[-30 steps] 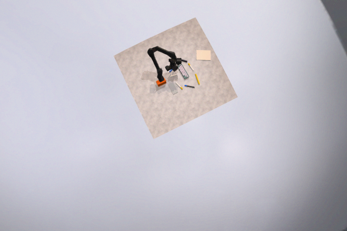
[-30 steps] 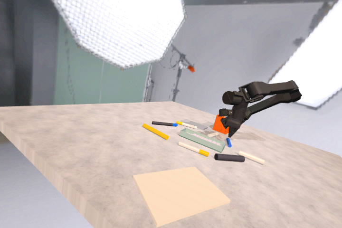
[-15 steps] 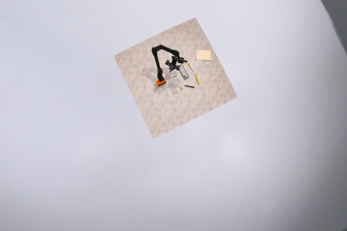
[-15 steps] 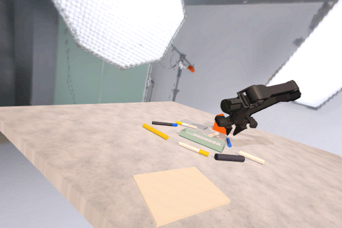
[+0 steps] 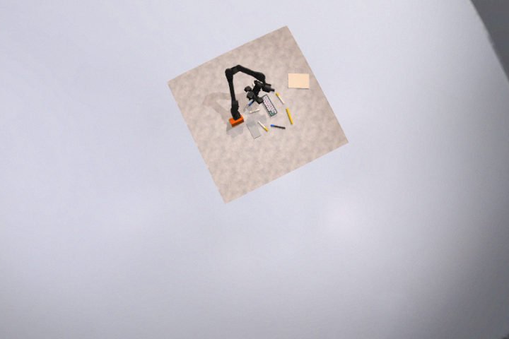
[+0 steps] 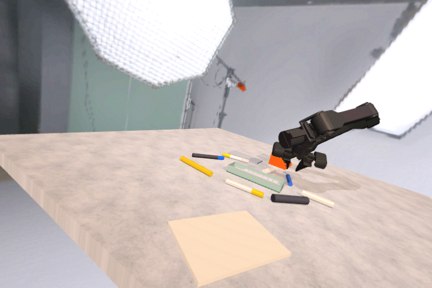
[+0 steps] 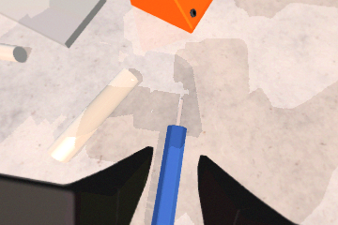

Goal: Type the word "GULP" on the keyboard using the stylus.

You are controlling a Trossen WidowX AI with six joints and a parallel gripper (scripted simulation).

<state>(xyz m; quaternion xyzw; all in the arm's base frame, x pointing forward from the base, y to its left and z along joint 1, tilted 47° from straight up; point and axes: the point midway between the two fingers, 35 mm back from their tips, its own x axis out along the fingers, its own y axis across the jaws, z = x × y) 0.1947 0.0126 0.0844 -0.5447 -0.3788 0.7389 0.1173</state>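
The blue stylus is 1 cm behind my gripper tip and 4 cm below it. From my gripper tip the other things lie so: yellow stick: 24 cm ahead, 29 cm to the right, 4 cm below; black cylinder: 21 cm ahead, 3 cm to the left, 3 cm below; grey flat block: 10 cm behind, 22 cm to the right, 4 cm below.
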